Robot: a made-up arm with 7 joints. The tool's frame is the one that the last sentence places.
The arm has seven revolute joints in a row. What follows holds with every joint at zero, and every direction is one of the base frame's.
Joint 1 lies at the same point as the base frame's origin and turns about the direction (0, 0.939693, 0.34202), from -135.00 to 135.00 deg.
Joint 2 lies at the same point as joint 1 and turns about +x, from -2.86 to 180.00 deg.
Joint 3 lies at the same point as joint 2 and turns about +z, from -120.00 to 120.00 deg.
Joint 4 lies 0.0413 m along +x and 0.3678 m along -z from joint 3 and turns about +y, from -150.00 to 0.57 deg.
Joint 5 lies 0.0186 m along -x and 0.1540 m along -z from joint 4 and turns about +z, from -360.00 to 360.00 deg.
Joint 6 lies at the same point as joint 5 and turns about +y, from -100.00 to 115.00 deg.
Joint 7 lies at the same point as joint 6 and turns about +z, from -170.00 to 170.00 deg.
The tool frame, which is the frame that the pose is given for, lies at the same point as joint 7; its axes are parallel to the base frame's.
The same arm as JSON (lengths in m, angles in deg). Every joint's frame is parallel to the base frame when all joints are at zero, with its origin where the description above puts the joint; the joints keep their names.
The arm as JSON. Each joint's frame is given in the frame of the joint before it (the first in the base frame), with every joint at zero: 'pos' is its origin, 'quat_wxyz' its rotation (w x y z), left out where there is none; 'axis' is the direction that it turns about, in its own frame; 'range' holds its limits. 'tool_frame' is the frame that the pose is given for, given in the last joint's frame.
{"length_unit": "m", "angle_unit": "deg", "joints": [{"joint": "joint 1", "pos": [0.0, 0.0, 0.0], "axis": [0.0, 0.9397, 0.342], "range": [-135.0, 135.0]}, {"joint": "joint 2", "pos": [0.0, 0.0, 0.0], "axis": [1.0, 0.0, 0.0], "range": [-2.86, 180.0]}, {"joint": "joint 3", "pos": [0.0, 0.0, 0.0], "axis": [0.0, 0.0, 1.0], "range": [-120.0, 120.0]}, {"joint": "joint 4", "pos": [0.0413, 0.0, -0.3678], "axis": [0.0, 1.0, 0.0], "range": [-150.0, 0.57]}, {"joint": "joint 5", "pos": [-0.0186, 0.0, -0.154], "axis": [0.0, 0.0, 1.0], "range": [-360.0, 360.0]}, {"joint": "joint 6", "pos": [0.0, 0.0, 0.0], "axis": [0.0, 1.0, 0.0], "range": [-100.0, 115.0]}, {"joint": "joint 7", "pos": [0.0, 0.0, 0.0], "axis": [0.0, 0.0, 1.0], "range": [-170.0, 170.0]}], "tool_frame": {"pos": [0.0, 0.0, 0.0]}}
